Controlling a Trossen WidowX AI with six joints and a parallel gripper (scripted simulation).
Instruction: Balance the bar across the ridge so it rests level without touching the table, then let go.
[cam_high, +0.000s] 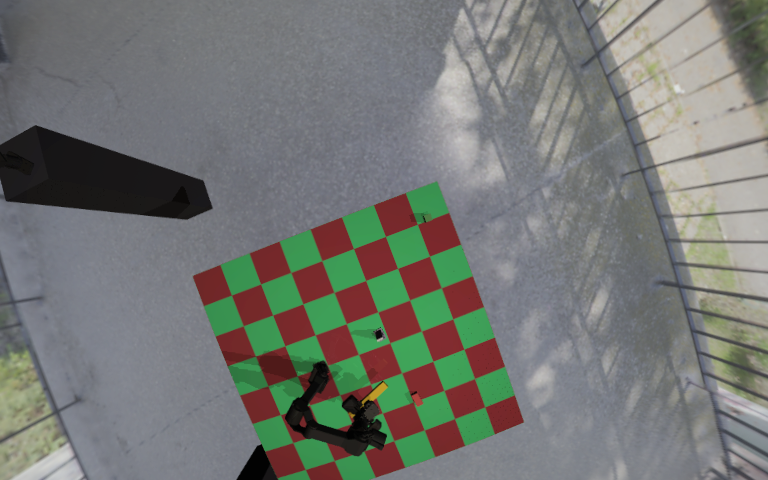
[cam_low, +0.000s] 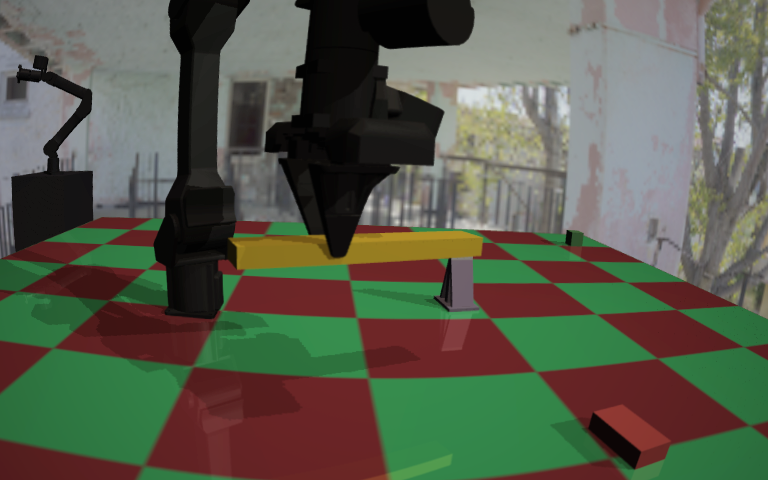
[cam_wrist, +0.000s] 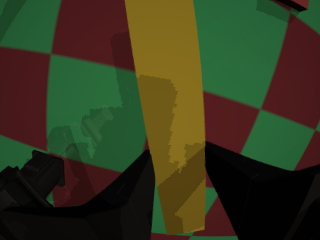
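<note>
Now: the yellow bar 3 cm ahead of my gripper tip and 1 cm to the left of it. The rest, counted from my gripper tip: red block: 22 cm ahead, 13 cm to the right, 11 cm below; then small green block: 68 cm to the left, 58 cm ahead, 10 cm below.
</note>
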